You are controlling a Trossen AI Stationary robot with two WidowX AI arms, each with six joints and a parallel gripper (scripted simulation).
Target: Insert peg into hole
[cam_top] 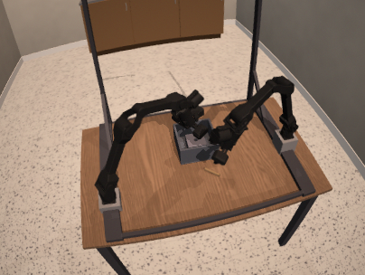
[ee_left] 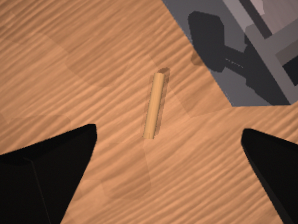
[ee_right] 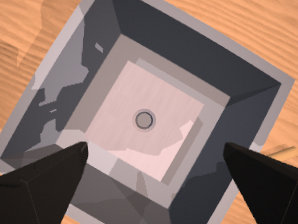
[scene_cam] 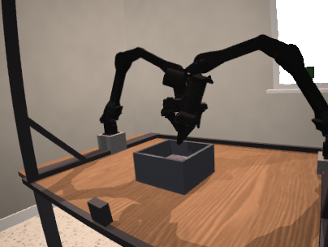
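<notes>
Right now the wooden peg is 10 mm behind my left hand, 30 mm to the right of it and 140 mm below it. Round my left hand: box (200 mm behind, 40 mm to the right, 120 mm below).
</notes>
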